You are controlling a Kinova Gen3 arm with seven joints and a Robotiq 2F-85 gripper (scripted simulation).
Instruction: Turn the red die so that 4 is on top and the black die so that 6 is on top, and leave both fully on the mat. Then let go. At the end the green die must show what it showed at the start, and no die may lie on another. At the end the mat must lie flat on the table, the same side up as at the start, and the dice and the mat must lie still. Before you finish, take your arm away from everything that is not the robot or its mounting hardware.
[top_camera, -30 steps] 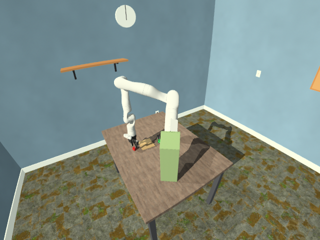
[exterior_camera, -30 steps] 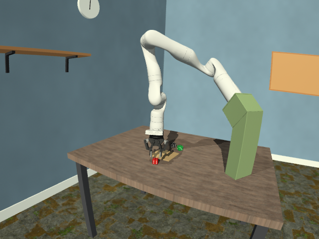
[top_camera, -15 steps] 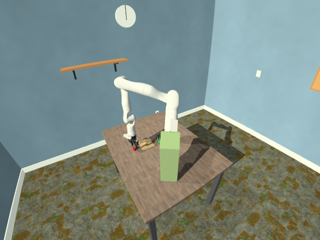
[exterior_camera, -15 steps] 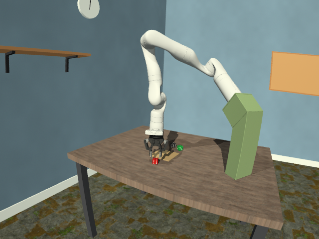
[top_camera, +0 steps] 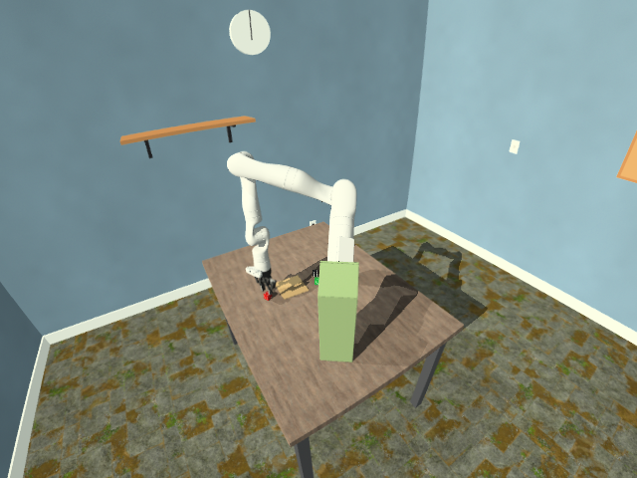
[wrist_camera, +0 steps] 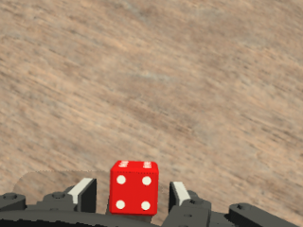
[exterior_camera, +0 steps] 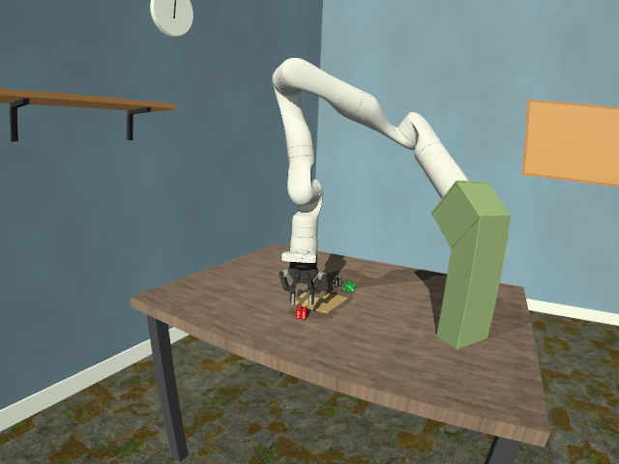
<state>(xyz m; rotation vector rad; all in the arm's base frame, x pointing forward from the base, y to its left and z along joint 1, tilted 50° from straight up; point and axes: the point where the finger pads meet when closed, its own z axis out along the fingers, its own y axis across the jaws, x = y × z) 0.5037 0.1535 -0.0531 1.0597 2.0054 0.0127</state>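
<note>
My hand is 40 mm above the red die. Round my hand: black die (20 mm ahead, 300 mm to the right, 40 mm below); then tan mat (10 mm ahead, 140 mm to the right, 50 mm below); then green die (40 mm behind, 270 mm to the right, 40 mm below).
</note>
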